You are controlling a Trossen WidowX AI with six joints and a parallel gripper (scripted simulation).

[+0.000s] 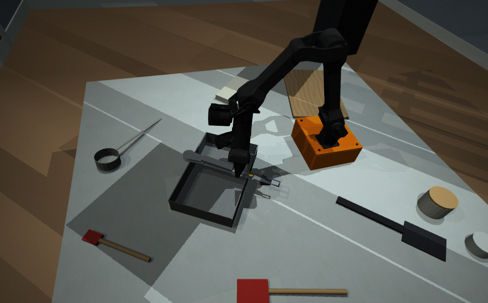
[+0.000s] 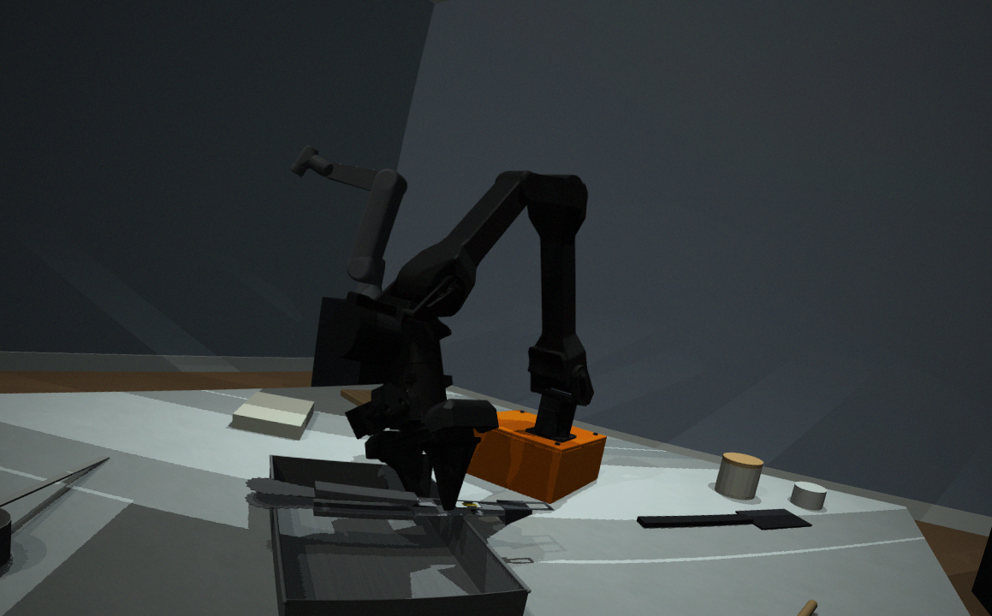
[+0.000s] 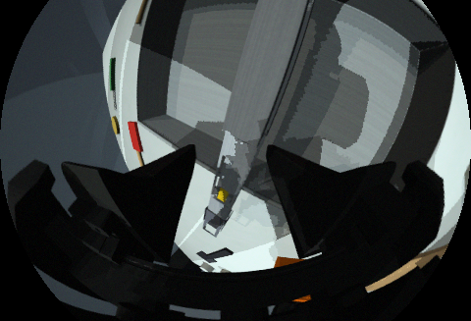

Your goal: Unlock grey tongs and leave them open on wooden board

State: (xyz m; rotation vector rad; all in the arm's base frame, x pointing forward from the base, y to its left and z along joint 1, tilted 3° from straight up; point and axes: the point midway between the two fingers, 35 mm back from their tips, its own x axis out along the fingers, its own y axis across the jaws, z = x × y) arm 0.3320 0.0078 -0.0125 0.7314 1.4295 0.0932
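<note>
My gripper tip is 60 mm short of the dark roasting tin, 40 mm to the left of it and 30 mm above it. Also, from my gripper tip: wooden board 510 mm behind, 380 mm to the right, 50 mm below; beige block 470 mm to the right, 170 mm behind, 50 mm below; black spatula 410 mm behind, 300 mm to the left, 50 mm below.
</note>
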